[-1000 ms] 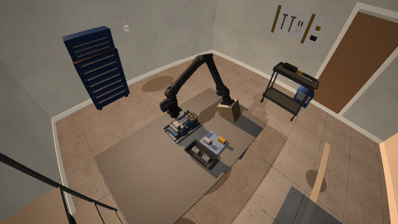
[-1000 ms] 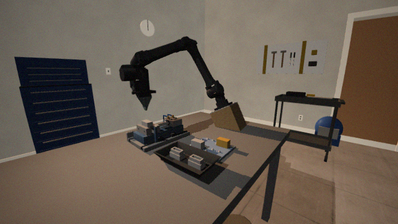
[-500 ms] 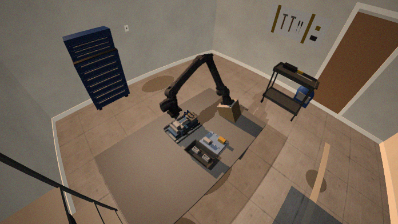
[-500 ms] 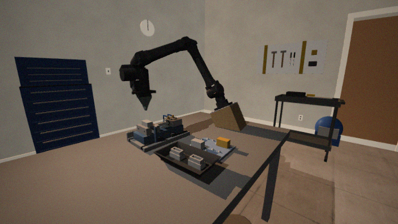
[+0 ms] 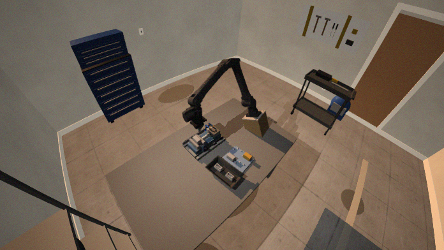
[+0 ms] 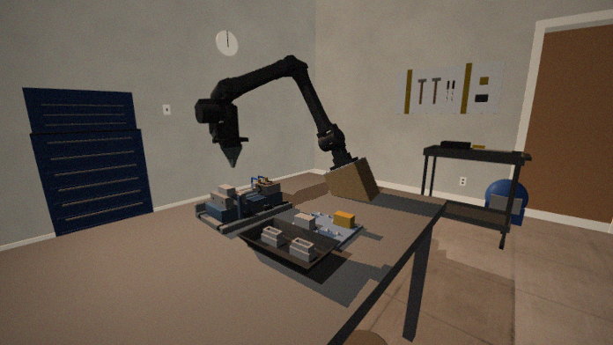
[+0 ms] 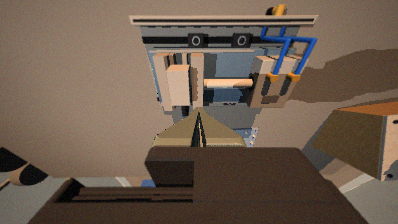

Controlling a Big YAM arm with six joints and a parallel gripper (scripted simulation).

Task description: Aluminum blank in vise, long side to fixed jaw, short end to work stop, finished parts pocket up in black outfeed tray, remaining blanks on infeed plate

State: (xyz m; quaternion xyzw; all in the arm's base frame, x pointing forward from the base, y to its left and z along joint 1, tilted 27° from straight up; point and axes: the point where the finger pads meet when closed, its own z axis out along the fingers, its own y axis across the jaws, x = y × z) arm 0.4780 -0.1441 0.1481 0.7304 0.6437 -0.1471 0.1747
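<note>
The vise is 4 cm behind my hand, 1 cm to the left of it and 15 cm below it. Also, from my hand: yellow brass blank 14 cm behind, 36 cm to the left, 16 cm below.
</note>
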